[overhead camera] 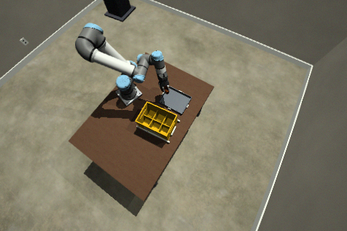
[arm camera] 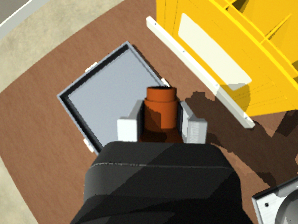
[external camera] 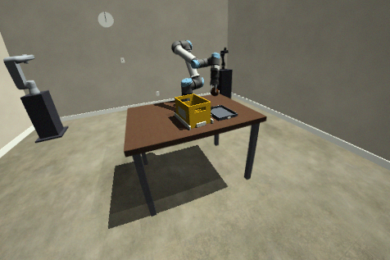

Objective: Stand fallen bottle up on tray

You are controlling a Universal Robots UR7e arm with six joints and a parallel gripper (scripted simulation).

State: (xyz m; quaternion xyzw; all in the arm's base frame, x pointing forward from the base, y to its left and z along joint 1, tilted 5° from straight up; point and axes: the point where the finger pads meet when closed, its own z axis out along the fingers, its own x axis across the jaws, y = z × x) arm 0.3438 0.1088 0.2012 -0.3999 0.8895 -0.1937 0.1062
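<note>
Now: hand 30 mm past the brown bottle, 30 mm to the right of it and 20 mm above it. Also, from my hand: yellow crate (40 mm ahead, 230 mm to the right, 120 mm below); tray (50 mm ahead, 40 mm to the left, 190 mm below).
</note>
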